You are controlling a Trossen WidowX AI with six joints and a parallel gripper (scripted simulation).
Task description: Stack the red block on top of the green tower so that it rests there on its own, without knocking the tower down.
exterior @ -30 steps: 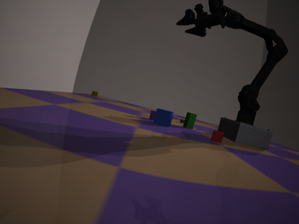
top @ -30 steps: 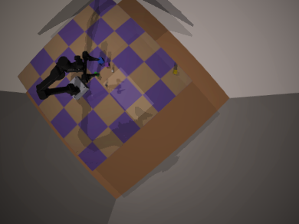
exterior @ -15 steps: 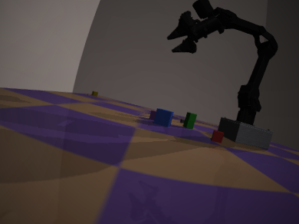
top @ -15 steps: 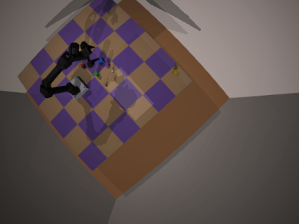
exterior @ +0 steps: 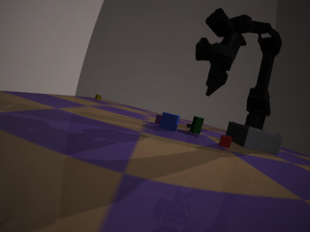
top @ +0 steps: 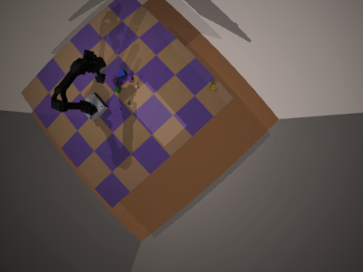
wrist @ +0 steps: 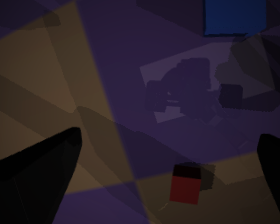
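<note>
The red block lies 120 mm below my gripper tip, 80 mm behind it and 10 mm to the left of it. The rest, counted from my gripper tip: yellow block: 570 mm ahead, 560 mm to the right, 120 mm below; blue block: 110 mm below, 80 mm ahead, 60 mm to the right; small purple block: 130 mm to the right, 120 mm below, 110 mm ahead.
</note>
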